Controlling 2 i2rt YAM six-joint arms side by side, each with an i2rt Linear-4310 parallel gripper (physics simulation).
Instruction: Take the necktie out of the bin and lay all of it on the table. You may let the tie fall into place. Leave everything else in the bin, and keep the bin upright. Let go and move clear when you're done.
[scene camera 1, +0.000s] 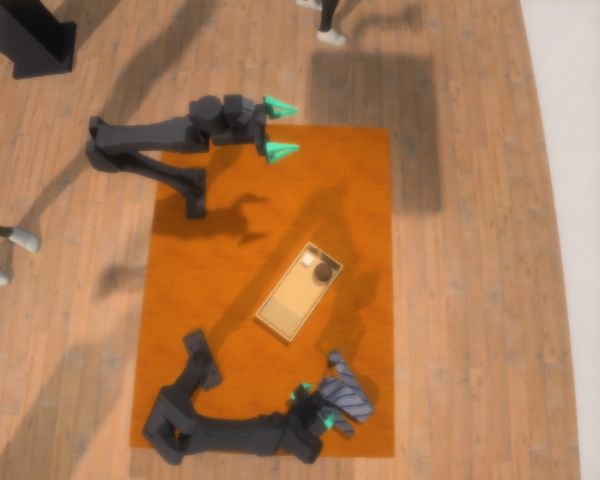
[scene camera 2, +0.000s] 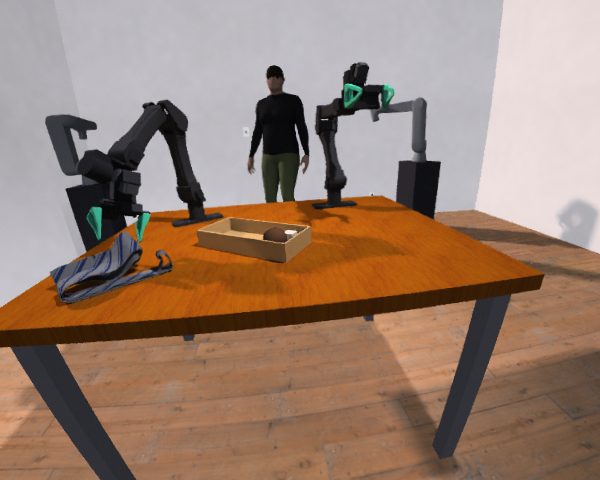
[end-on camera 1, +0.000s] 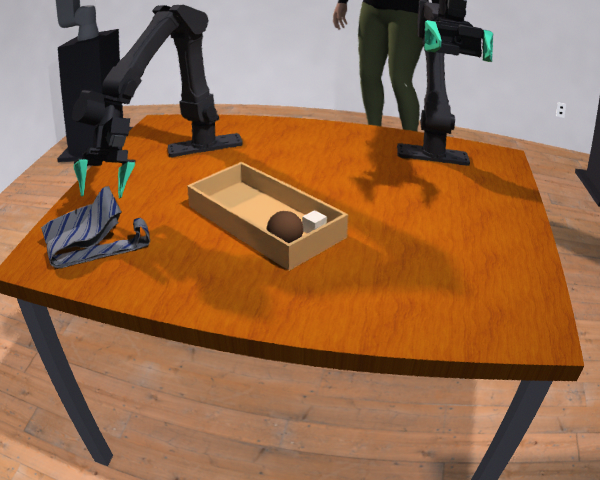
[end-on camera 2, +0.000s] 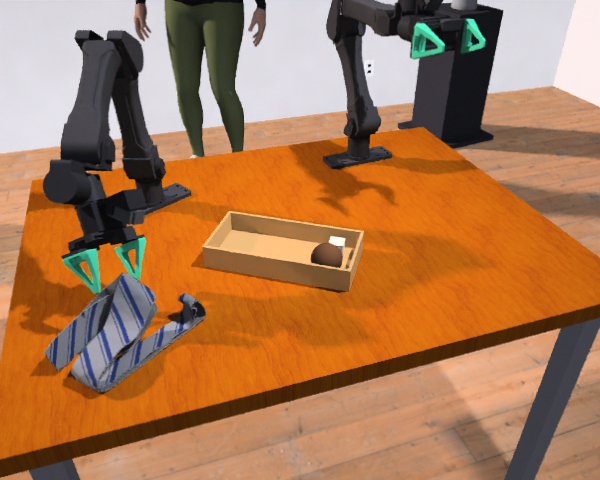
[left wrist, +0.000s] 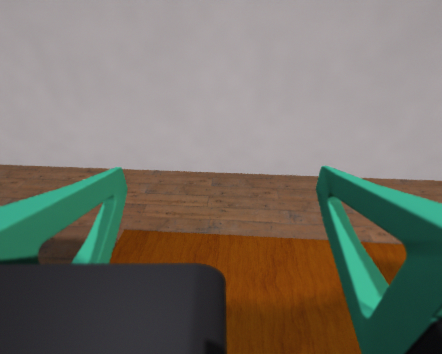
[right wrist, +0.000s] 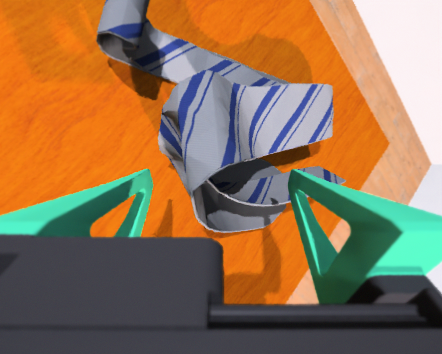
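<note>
A grey necktie with blue stripes (scene camera 1: 346, 398) (scene camera 2: 95, 267) (end-on camera 1: 82, 232) (end-on camera 2: 117, 327) (right wrist: 210, 125) lies loosely folded on the table, outside the bin, with one fold standing up. My right gripper (scene camera 2: 118, 239) (end-on camera 1: 101, 196) (end-on camera 2: 118, 285) (right wrist: 220, 176) is open just above that raised fold, its fingers apart; whether a fingertip touches the cloth I cannot tell. The tan bin (scene camera 1: 272, 329) (scene camera 2: 240, 248) (end-on camera 1: 230, 223) (end-on camera 2: 270, 269) stands upright. My left gripper (scene camera 1: 298, 129) (scene camera 2: 370, 96) (end-on camera 1: 460, 45) (end-on camera 2: 457, 45) (left wrist: 221, 177) is open and empty, high above the table.
A brown ball (scene camera 1: 322, 272) (scene camera 2: 274, 235) (end-on camera 1: 285, 226) (end-on camera 2: 326, 254) and a white block (scene camera 1: 307, 259) (end-on camera 1: 314, 220) (end-on camera 2: 337, 243) are inside the bin at one end. The table's near edge (end-on camera 1: 300, 352) runs beyond the tie and bin. A person (scene camera 2: 280, 125) stands behind the table.
</note>
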